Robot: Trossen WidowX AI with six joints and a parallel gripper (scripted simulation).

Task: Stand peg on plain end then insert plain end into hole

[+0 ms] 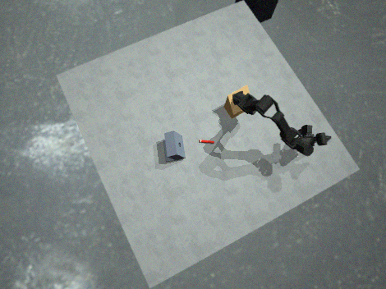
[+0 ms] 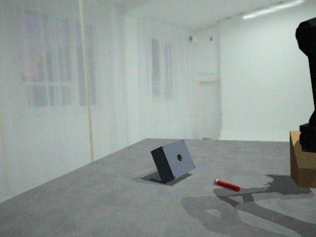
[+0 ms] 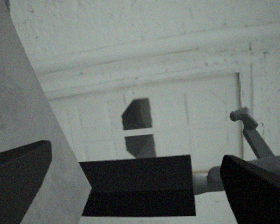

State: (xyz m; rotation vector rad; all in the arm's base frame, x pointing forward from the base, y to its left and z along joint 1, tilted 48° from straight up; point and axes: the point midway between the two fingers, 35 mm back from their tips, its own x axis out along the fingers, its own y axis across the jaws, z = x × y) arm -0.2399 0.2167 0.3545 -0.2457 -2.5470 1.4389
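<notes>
The red peg is 54 cm ahead of my gripper tip, 31 cm to the right of it and 16 cm below it. Round my gripper tip: sloped dark panel (70 cm ahead, 34 cm to the right, 11 cm below).
</notes>
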